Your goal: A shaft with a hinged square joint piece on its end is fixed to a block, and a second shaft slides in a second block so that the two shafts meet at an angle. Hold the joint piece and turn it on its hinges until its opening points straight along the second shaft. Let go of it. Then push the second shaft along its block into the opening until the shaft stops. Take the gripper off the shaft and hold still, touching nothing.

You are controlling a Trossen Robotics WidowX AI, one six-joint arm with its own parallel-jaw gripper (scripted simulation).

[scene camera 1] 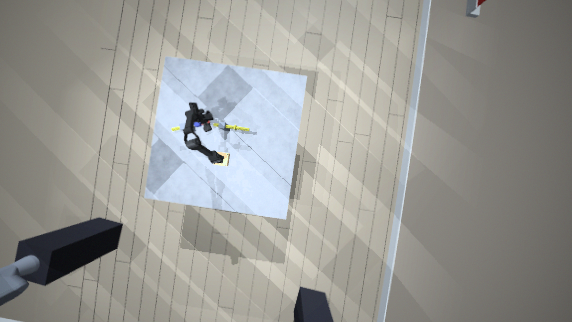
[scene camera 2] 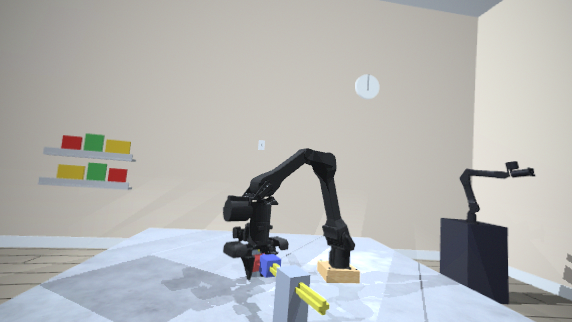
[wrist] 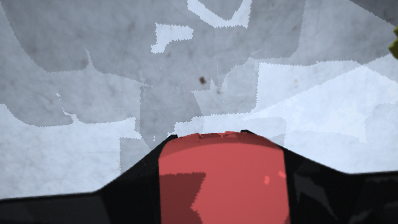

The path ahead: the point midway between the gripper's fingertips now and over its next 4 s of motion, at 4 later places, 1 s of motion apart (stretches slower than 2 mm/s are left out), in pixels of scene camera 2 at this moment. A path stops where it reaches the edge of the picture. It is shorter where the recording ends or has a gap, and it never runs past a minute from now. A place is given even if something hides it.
My gripper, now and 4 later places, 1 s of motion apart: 255,278; 256,273; 258,248; 259,217; 256,228
